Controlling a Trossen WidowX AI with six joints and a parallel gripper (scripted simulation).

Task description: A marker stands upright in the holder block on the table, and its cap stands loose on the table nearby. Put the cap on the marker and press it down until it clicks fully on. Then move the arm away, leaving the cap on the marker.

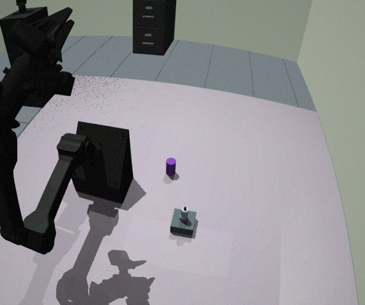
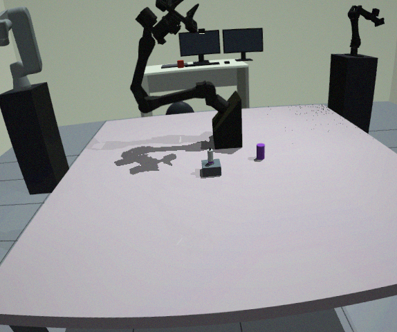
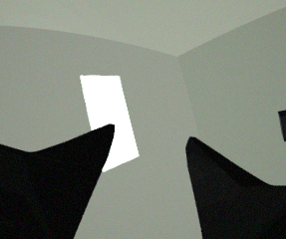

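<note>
Now: gripper tip 160 mm short of the purple marker cap, 200 mm to the right of it and 550 mm above it.
</note>
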